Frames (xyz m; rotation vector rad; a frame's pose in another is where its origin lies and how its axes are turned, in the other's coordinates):
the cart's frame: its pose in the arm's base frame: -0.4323 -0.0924 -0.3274 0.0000 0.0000 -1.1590
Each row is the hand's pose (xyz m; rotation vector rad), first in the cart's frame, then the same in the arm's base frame.
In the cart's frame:
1: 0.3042 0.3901 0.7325 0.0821 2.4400 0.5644
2: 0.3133 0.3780 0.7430 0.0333 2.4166 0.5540
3: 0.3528 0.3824 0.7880 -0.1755 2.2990 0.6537
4: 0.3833 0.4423 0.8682 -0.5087 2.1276 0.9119
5: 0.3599 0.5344 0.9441 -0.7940 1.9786 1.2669
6: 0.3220 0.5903 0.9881 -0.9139 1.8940 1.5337
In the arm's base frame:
1: 0.0469 -0.2150 0.4051 1.3607 1.9340 0.0201
2: 0.0395 -0.2282 0.4156 1.3113 1.9446 -0.0030
3: 0.0593 -0.2626 0.4606 1.0717 1.9464 0.0329
4: 0.1264 -0.2666 0.5408 0.6960 1.9379 0.2221
5: 0.2015 -0.2083 0.6167 0.3805 1.8980 0.5390
6: 0.2375 -0.1512 0.6607 0.2405 1.8406 0.7854

